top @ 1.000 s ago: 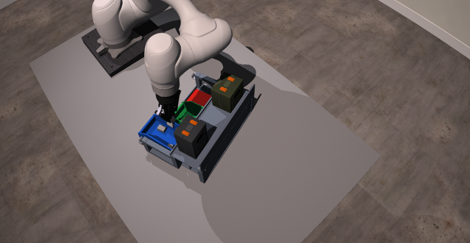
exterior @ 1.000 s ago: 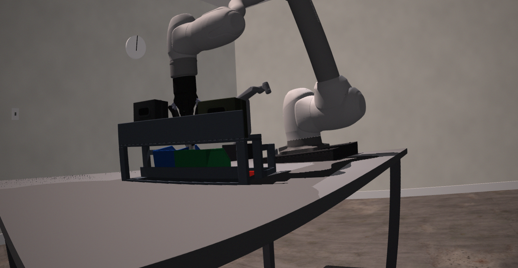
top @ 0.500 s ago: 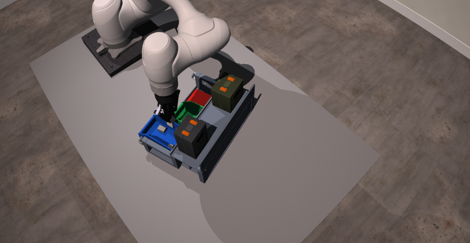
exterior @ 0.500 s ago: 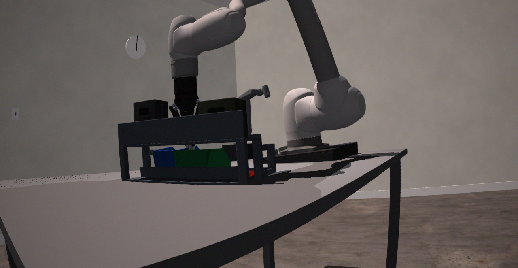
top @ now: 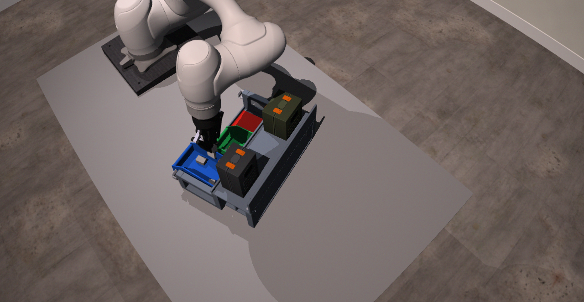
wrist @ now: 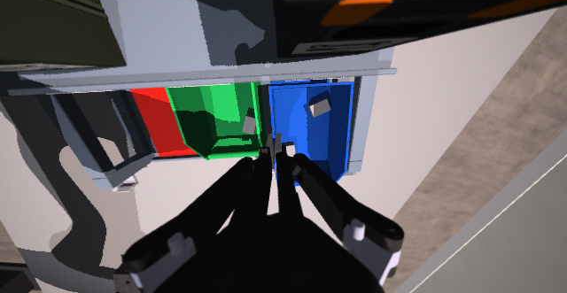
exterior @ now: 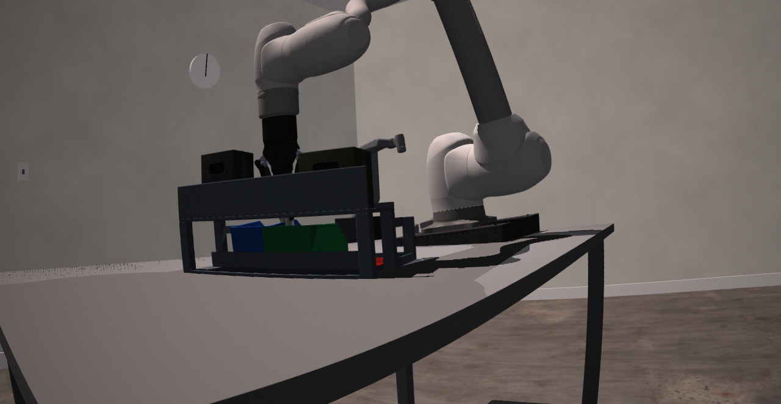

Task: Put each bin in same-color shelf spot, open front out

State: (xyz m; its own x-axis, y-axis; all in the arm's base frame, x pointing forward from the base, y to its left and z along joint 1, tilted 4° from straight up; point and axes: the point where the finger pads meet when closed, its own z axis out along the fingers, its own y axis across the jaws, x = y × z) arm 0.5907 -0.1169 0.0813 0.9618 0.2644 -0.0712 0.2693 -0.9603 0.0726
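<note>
The blue bin is 5 cm to the right of my hand, 4 cm below it and 1 cm ahead of it. The rest, counted from my hand: olive case: 21 cm to the left, 9 cm ahead, 6 cm above; then black case: 15 cm ahead, 7 cm above, 1 cm to the right; then green bin: 8 cm to the left, 5 cm below, 3 cm ahead.
</note>
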